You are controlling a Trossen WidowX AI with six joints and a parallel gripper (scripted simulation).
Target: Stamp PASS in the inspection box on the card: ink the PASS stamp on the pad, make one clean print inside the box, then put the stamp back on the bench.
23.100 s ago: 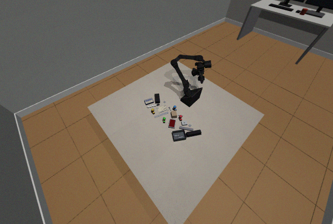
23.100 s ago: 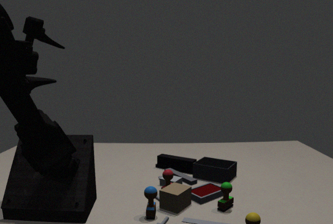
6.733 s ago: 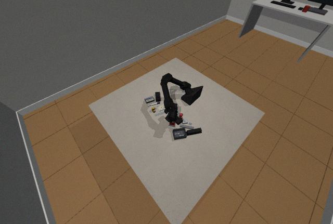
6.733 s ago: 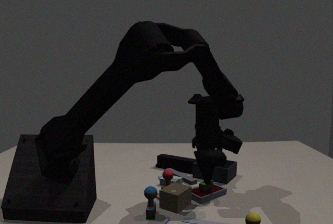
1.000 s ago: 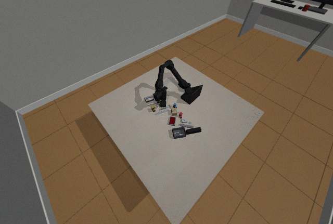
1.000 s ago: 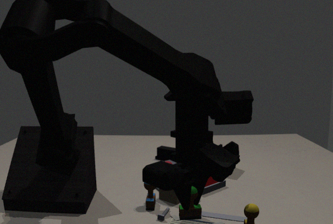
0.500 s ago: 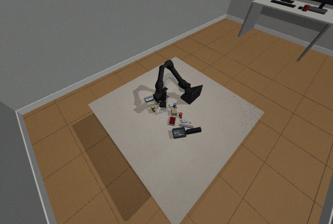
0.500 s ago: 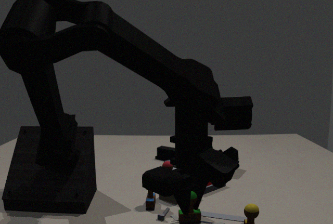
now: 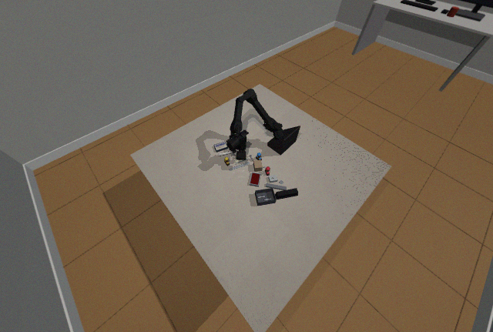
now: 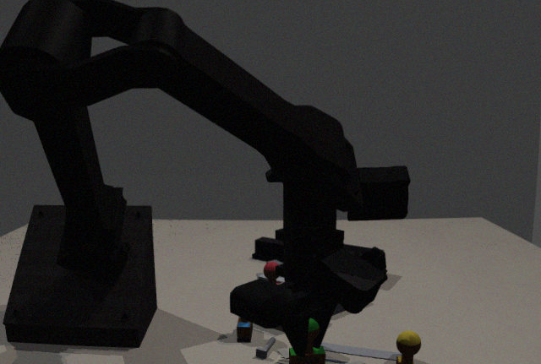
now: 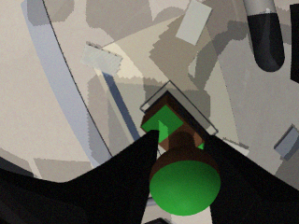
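Right now my gripper tip is right at the green-knobbed stamp. The rest, counted from my gripper tip: grey ruler strip 50 mm ahead, 50 mm to the left, 30 mm below; blue-knobbed stamp 90 mm behind, 80 mm to the left, 10 mm below; yellow-knobbed stamp 110 mm ahead, 20 mm to the right, 10 mm below.
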